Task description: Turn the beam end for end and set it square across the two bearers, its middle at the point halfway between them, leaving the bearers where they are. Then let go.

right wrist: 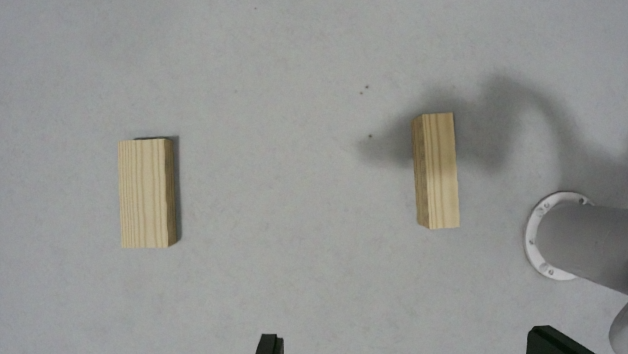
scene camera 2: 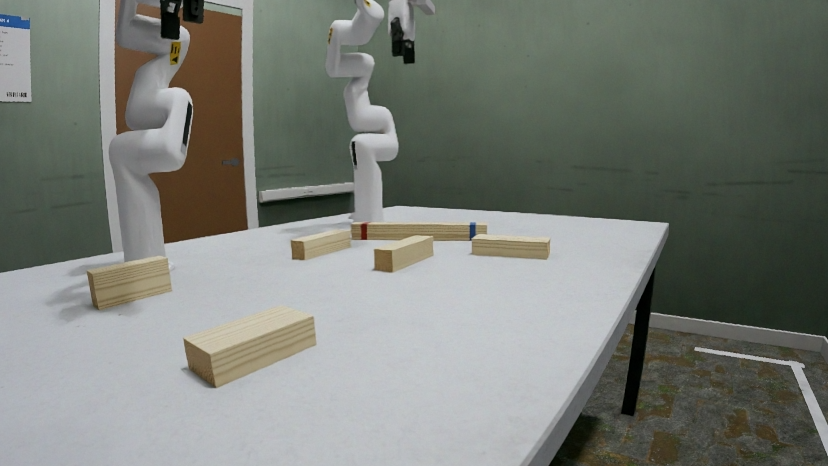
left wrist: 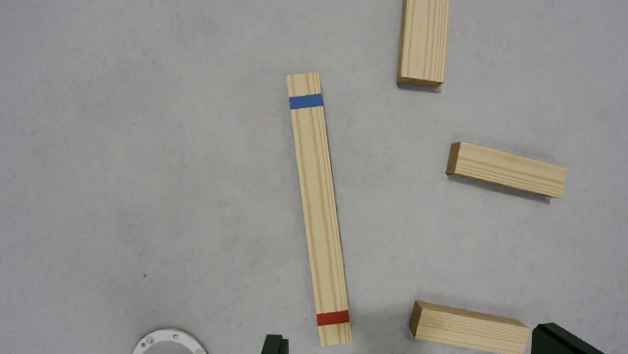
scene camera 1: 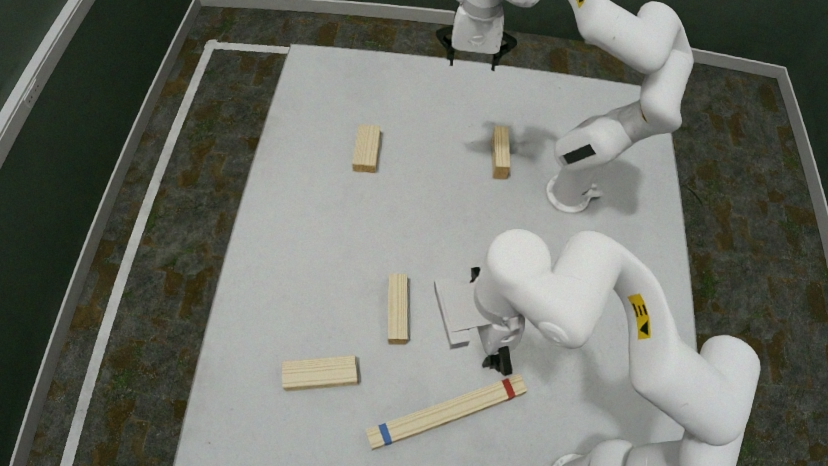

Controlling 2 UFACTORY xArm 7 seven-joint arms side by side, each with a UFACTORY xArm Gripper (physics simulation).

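Frame: origin at the left arm's base, x ahead, y left, z up, level; centimetres.
Seen in the pictures: left gripper, fingertip midpoint: (scene camera 2: 403,60) (scene camera 1: 483,336); right gripper, fingertip midpoint: (scene camera 2: 181,30) (scene camera 1: 472,64); right arm's base, link origin: (right wrist: 562,235) (scene camera 1: 567,194).
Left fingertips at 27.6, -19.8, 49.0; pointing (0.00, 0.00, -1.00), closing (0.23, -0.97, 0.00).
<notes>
Pixels of each thing's top centre, then the offset from my left fingertips to it, as dx, dy, dz.
- beam, top centre: (left wrist: 319,211) (scene camera 1: 448,410) (scene camera 2: 418,223) +1.4, +3.1, -44.6
- flat block, top centre: (left wrist: 427,20) (scene camera 2: 511,237) (scene camera 1: 318,371) +30.9, -6.0, -45.2
- wide block, top centre: (scene camera 2: 249,326) (right wrist: 142,193) (scene camera 1: 366,144) +21.7, -70.2, -45.2
The beam (scene camera 1: 446,412) (scene camera 2: 418,231) (left wrist: 320,210) lies slantwise on the table, blue band at its lower-left end and red at its upper-right in scene camera 1. Two matching parallel blocks, seemingly the bearers, lie beside it: one (scene camera 1: 398,306) (scene camera 2: 403,253) (left wrist: 507,170) shows in scene camera 1; the other (scene camera 2: 321,245) (left wrist: 470,327) is hidden there under the left arm. My left gripper (scene camera 1: 486,317) (scene camera 2: 403,49) (left wrist: 412,340) is open and empty, high above the table near the hidden block. My right gripper (scene camera 1: 472,65) (scene camera 2: 181,20) (right wrist: 411,342) is open and empty, high at the upper table edge.
A flat block (scene camera 1: 319,372) (scene camera 2: 511,246) (left wrist: 423,42) lies left of the beam in scene camera 1. Toward the top lie a wide block (scene camera 1: 366,148) (scene camera 2: 249,347) (right wrist: 145,193) and a narrow, taller block (scene camera 1: 501,151) (scene camera 2: 129,282) (right wrist: 441,171), near the right arm's base.
</notes>
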